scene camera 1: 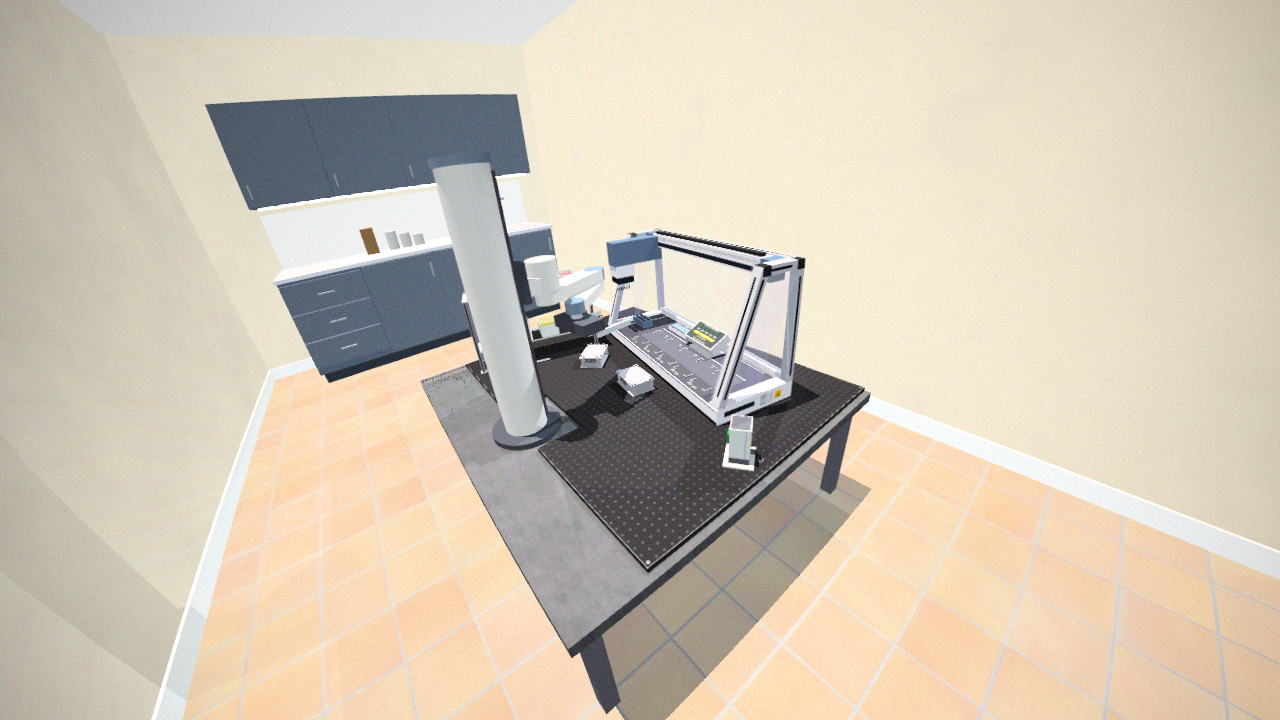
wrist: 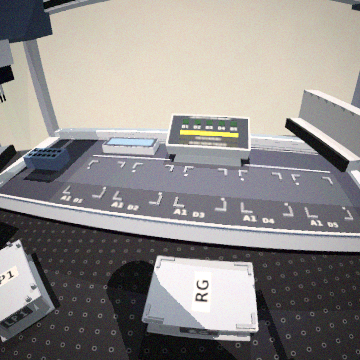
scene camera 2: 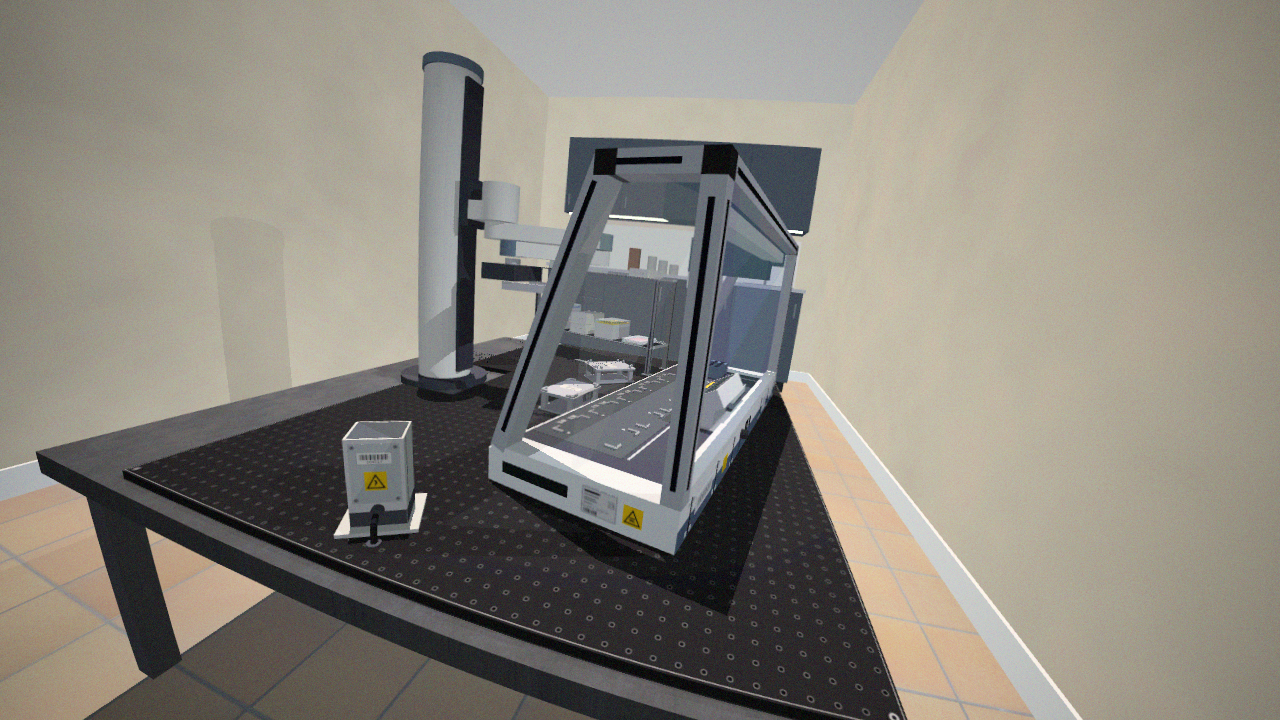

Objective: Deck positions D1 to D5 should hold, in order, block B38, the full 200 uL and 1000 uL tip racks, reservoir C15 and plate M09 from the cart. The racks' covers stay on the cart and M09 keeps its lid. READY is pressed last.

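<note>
My gripper (scene camera 1: pixel 606 332) (wrist: pixel 148 113) is open and empty, beside the deck's front edge; its fingers show at both sides of the wrist view. The deck (scene camera 1: pixel 673 360) (scene camera 2: pixel 586 436) (wrist: pixel 150 182) has corner marks for D1 to D5, and no labware stands in them. A panel (wrist: pixel 209 135) (scene camera 1: pixel 707 334) behind the deck positions shows dark D1 to D5 squares and a yellow bar. On the cart's shelf (scene camera 2: pixel 626 345) behind, a whitish rack (scene camera 2: pixel 586 321), a yellow-topped box (scene camera 2: pixel 613 327) (scene camera 1: pixel 547 326) and a flat plate (scene camera 2: pixel 640 340) show; their labels are unreadable.
Stand RG (wrist: pixel 225 295) (scene camera 1: pixel 635 381) (scene camera 2: pixel 570 391) and stand LP1 (wrist: pixel 12 292) (scene camera 1: pixel 593 355) (scene camera 2: pixel 608 368) are in front of the deck. A blue block (wrist: pixel 47 157) is at the deck's left. A grey box (scene camera 1: pixel 740 438) (scene camera 2: pixel 378 470) and the arm's column (scene camera 1: pixel 487 295) (scene camera 2: pixel 443 223) stand nearby.
</note>
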